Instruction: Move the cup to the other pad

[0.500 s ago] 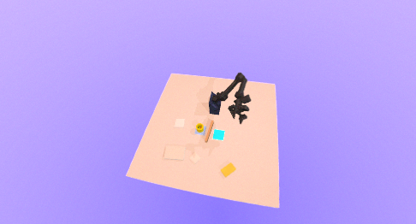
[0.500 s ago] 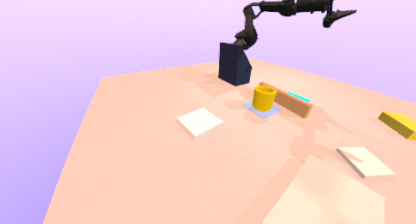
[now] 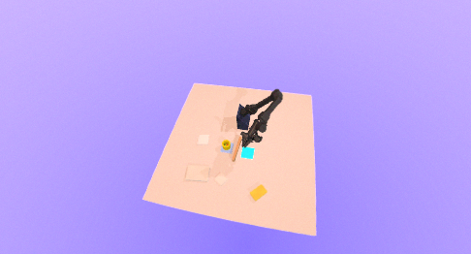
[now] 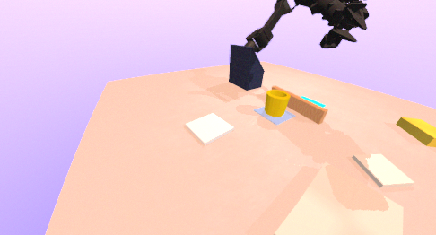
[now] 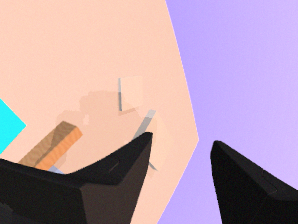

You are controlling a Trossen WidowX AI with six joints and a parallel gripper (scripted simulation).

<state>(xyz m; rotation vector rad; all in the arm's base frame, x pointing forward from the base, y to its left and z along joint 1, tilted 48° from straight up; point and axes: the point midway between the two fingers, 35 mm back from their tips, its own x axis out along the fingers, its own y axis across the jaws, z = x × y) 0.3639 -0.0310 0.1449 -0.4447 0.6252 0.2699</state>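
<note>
Right now the yellow cup is 11 cm behind my gripper tip, 17 cm to the right of it and 22 cm below it. From my gripper tip the other things lie so: orange bar 9 cm behind, 7 cm to the right, 24 cm below; then cyan pad 8 cm behind, 2 cm to the left, 26 cm below; then pale slab 17 cm ahead, 34 cm to the right, 24 cm below.
</note>
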